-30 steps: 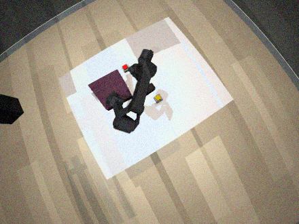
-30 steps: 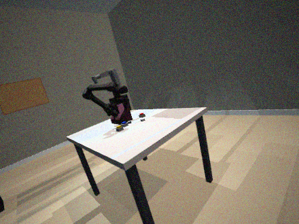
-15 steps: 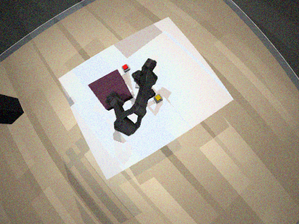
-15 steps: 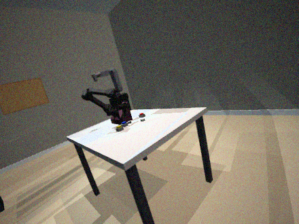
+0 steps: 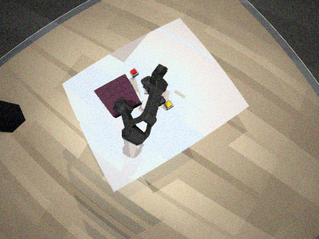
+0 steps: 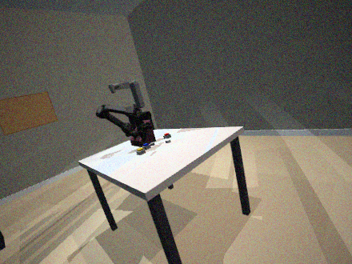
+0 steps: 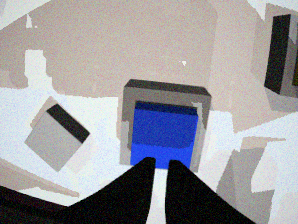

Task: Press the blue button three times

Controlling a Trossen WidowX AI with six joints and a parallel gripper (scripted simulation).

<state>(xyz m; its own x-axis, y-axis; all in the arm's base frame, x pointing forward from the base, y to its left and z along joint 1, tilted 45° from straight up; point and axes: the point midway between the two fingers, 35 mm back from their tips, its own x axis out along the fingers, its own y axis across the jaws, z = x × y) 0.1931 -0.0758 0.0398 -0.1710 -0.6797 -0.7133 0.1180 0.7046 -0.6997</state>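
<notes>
The blue button is 30 mm below my gripper tip. From my gripper tip the other things lie so: yellow button (90 mm to the right, 40 mm ahead, 30 mm below); red button (240 mm to the left, 30 mm below).
</notes>
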